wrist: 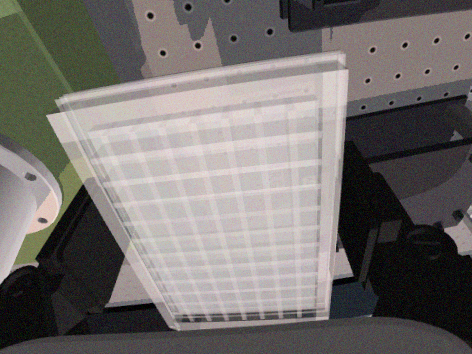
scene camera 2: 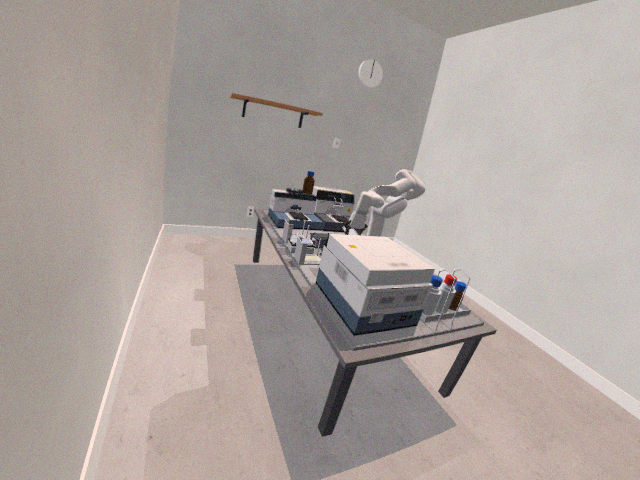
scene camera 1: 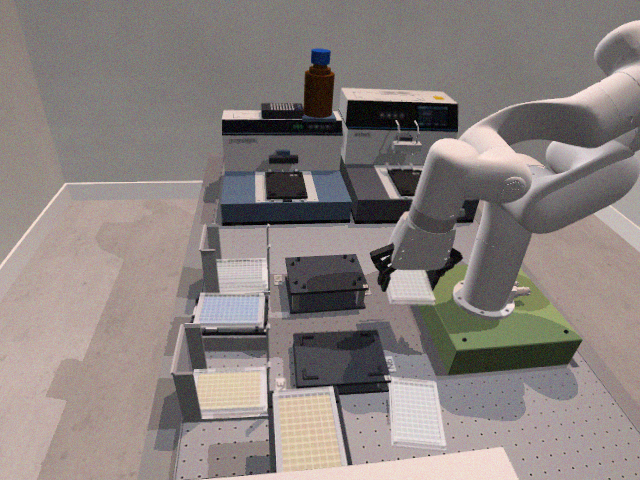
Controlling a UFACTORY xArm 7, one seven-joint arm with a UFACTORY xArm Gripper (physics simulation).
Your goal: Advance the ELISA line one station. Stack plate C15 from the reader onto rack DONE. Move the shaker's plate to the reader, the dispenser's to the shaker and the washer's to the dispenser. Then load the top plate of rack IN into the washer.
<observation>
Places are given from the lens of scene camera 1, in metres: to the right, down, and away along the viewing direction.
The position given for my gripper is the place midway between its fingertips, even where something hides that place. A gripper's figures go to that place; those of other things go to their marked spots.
my gripper (scene camera 1: 405,285): 0.16, 0.09, 0.79
brown bottle (scene camera 1: 319,80): 0.00, -0.45, 1.18
</observation>
